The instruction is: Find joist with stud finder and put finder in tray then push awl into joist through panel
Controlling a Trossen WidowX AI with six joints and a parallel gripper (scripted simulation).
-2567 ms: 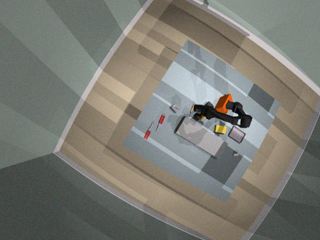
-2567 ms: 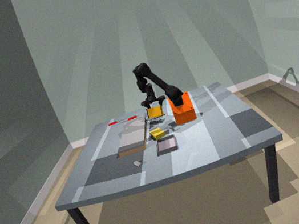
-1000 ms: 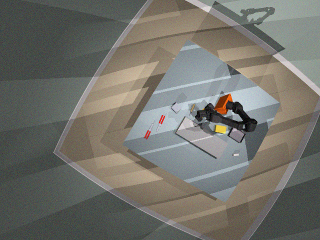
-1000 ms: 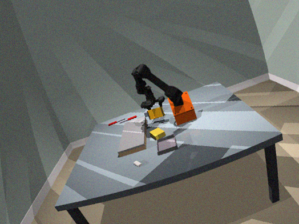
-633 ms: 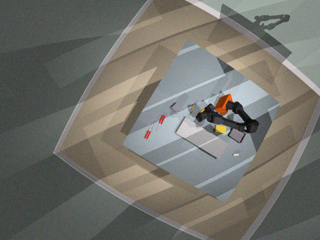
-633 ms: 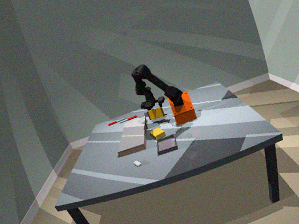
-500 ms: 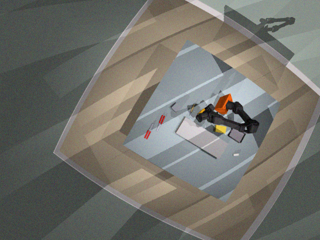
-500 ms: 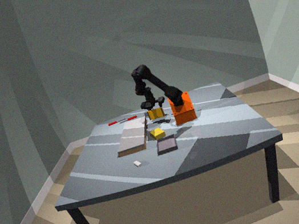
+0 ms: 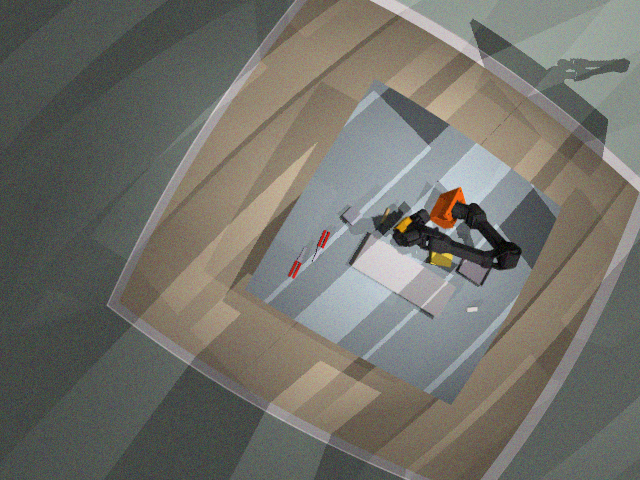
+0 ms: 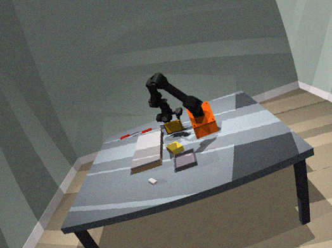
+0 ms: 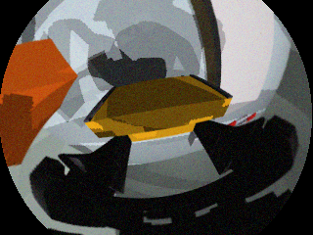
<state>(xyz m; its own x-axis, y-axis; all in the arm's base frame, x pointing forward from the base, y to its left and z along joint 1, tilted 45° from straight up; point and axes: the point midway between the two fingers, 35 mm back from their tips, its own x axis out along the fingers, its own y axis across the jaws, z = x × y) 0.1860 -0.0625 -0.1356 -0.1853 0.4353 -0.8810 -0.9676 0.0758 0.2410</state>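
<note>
My gripper tip is now 2 cm short of the yellow stud finder. Also, from my gripper tip: square window 3 cm ahead, 2 cm to the right; awl 7 cm to the right, 7 cm below, 3 cm ahead; grey block 21 cm to the right, 10 cm ahead, 5 cm below.
</note>
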